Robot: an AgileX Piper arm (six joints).
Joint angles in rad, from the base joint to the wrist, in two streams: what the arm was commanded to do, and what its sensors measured. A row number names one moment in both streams.
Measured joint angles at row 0:
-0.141 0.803 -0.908 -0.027 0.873 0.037
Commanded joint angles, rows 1 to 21:
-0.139 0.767 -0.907 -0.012 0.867 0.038
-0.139 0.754 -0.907 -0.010 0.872 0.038
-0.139 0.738 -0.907 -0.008 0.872 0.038
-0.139 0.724 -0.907 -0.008 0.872 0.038
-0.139 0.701 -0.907 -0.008 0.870 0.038
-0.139 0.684 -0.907 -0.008 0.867 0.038
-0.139 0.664 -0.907 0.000 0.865 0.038
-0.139 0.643 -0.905 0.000 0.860 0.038
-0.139 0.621 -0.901 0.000 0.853 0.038
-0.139 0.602 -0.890 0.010 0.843 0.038
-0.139 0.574 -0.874 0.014 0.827 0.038
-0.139 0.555 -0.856 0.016 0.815 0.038
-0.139 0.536 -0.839 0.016 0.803 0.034
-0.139 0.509 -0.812 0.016 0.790 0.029
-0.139 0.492 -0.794 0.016 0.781 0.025
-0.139 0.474 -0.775 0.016 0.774 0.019
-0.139 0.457 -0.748 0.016 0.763 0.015
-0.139 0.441 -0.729 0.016 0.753 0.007
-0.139 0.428 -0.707 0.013 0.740 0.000
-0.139 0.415 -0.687 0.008 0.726 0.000
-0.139 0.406 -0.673 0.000 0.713 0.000
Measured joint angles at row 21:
-0.141 0.451 -0.736 0.006 0.766 0.016
